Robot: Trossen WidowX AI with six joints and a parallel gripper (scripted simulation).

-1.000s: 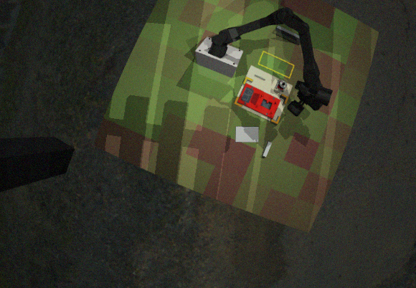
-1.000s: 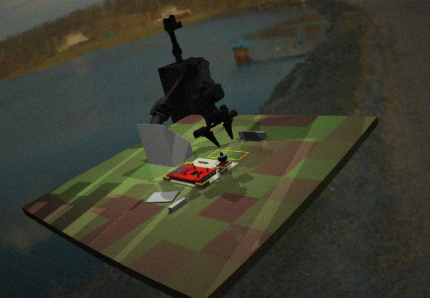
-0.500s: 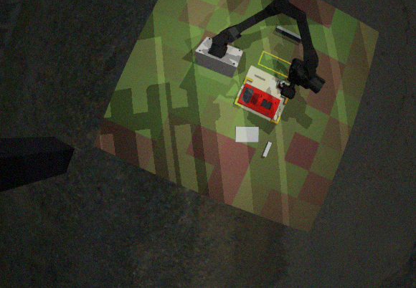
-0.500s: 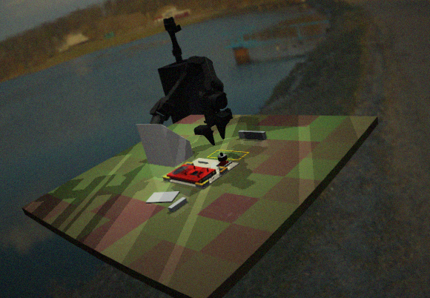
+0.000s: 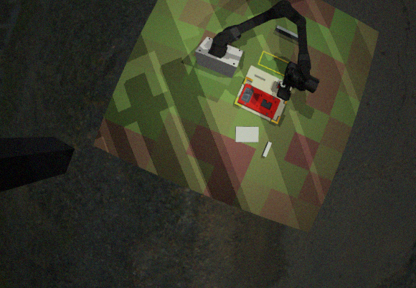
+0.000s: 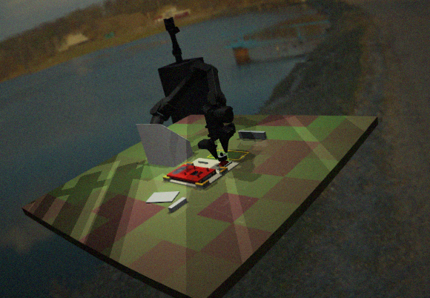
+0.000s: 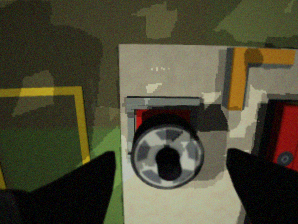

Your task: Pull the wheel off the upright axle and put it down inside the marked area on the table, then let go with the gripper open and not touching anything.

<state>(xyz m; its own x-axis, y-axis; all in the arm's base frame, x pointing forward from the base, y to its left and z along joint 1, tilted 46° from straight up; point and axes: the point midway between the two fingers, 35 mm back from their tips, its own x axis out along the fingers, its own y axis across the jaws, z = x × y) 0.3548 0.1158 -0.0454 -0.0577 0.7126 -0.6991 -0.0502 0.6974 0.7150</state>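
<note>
Right now the wheel is 10 mm below my gripper tip. From my gripper tip the other things lie so: small bar (70 mm ahead, 330 mm to the right, 40 mm below); then flat plate (60 mm behind, 310 mm to the right, 40 mm below).
</note>
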